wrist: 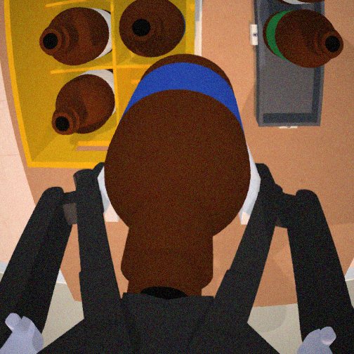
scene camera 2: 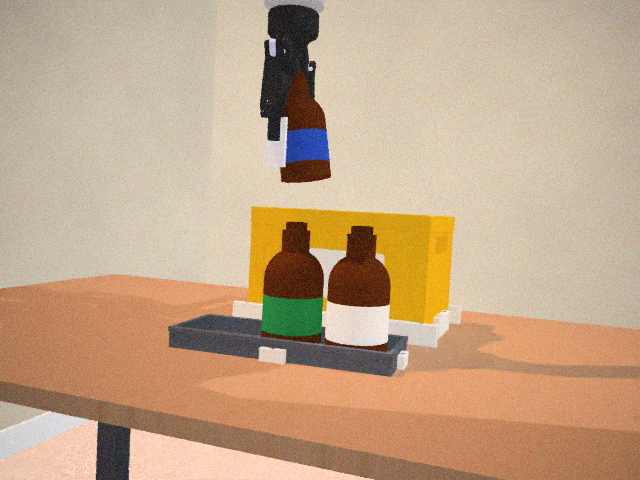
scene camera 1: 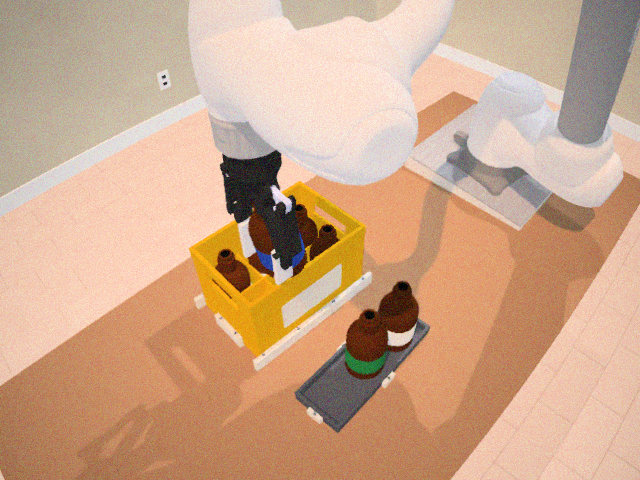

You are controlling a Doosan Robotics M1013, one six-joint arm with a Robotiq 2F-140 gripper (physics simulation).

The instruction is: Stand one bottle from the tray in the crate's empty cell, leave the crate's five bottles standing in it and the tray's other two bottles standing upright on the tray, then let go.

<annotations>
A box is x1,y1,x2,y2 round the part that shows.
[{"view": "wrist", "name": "my gripper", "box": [0,140,353,353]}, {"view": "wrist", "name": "green-label bottle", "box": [263,9,342,67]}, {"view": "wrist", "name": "blue-labelled bottle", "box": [103,53,250,298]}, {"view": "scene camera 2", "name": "my gripper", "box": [260,4,318,166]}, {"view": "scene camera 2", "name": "green-label bottle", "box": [261,222,323,343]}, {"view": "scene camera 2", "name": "blue-labelled bottle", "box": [280,72,330,182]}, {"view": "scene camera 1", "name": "my gripper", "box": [220,150,301,285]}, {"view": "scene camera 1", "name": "green-label bottle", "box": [345,309,387,379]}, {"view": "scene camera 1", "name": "blue-labelled bottle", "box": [248,201,306,278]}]
</annotations>
